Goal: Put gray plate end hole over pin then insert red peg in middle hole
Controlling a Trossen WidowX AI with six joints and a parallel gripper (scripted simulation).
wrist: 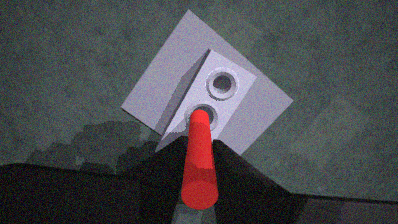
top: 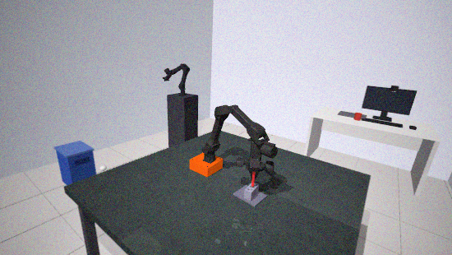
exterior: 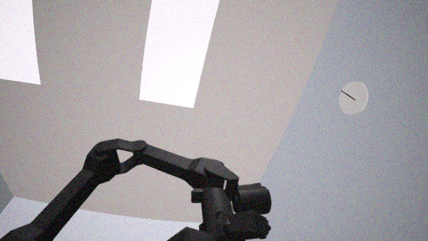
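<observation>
Right now the gray plate is 60 mm below my gripper tip. From my gripper tip the other things lie so: base 100 mm below, 20 mm to the left, 10 mm behind; red peg right at my gripper tip.
</observation>
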